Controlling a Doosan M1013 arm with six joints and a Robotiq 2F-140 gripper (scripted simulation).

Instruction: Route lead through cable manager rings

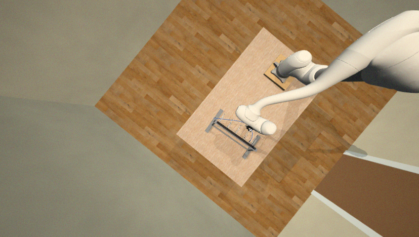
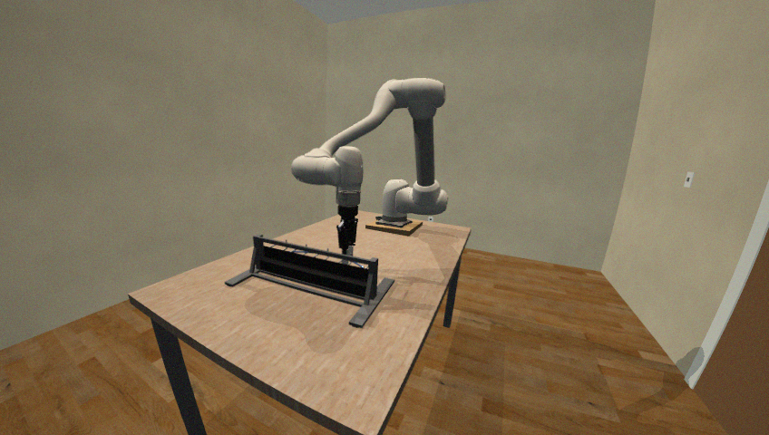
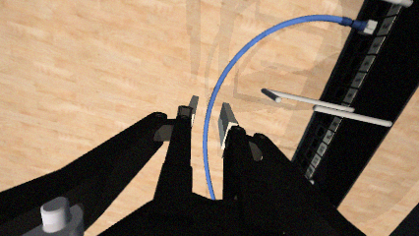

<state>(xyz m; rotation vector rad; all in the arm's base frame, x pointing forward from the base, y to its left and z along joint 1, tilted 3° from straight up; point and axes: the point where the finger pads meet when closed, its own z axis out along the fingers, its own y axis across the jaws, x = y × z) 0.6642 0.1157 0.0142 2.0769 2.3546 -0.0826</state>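
My hand is 170 mm short of the rack, 30 mm to the left of it and 10 mm below it.
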